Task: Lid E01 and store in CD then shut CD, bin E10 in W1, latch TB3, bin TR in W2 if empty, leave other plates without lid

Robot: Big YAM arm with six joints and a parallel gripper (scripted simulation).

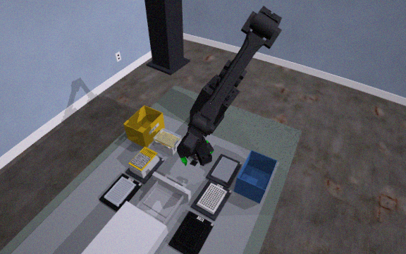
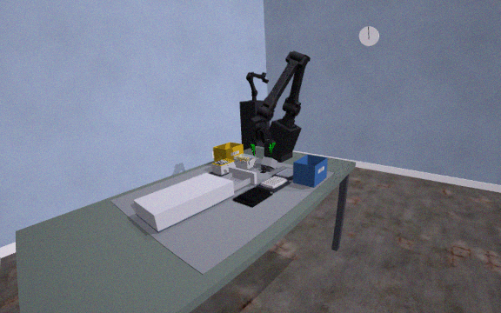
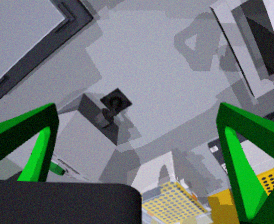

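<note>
The plate lid is 110 mm behind my hand, 100 mm to the left of it and 130 mm below it. The rest, counted from my hand: white assay plate (50 mm ahead, 130 mm to the left, 130 mm below); then N3 label (20 mm behind, 120 mm to the left, 130 mm below); then black lid park nest (110 mm behind, 100 mm to the left, 140 mm below).
</note>
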